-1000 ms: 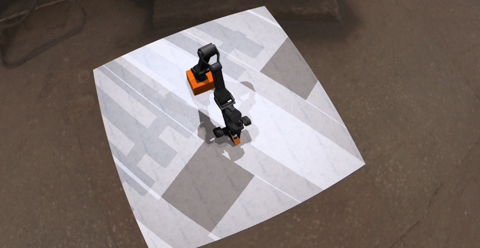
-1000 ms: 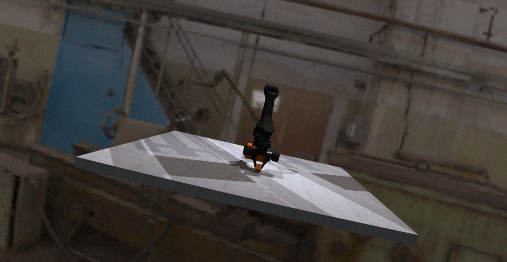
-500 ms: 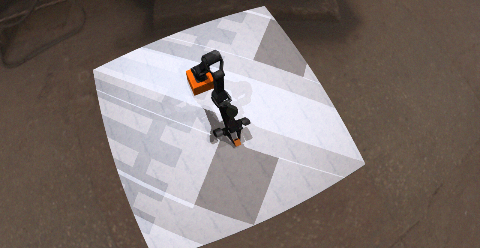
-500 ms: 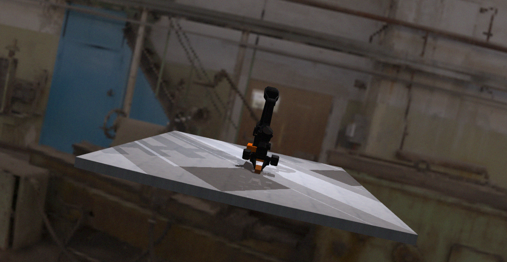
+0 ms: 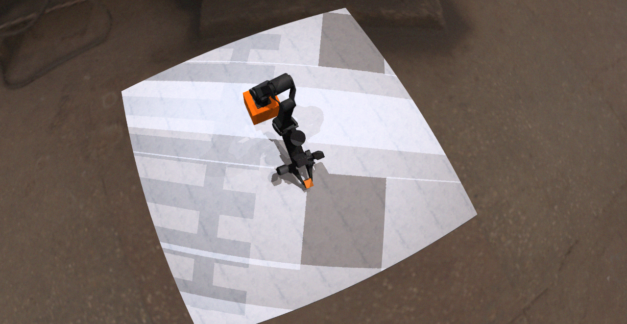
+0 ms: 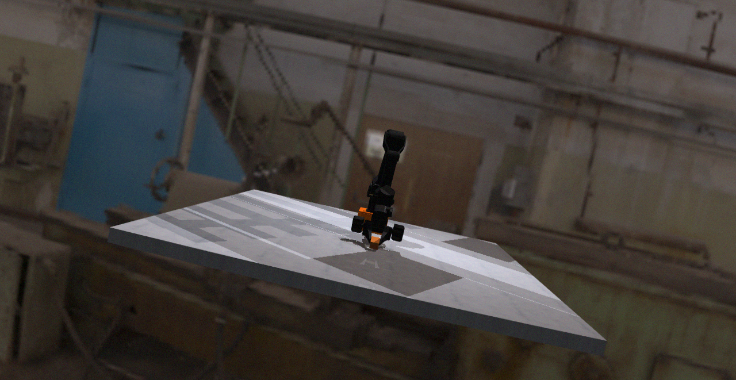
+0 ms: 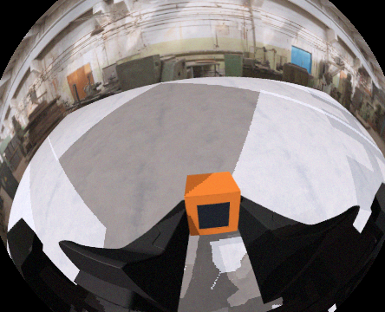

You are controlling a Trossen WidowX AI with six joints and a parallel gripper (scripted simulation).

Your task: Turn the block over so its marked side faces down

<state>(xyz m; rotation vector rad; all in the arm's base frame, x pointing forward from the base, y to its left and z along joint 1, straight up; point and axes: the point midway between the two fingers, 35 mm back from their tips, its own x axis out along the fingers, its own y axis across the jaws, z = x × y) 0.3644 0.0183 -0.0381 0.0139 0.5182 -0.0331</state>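
Right now the orange block is 10 mm behind my gripper tip.
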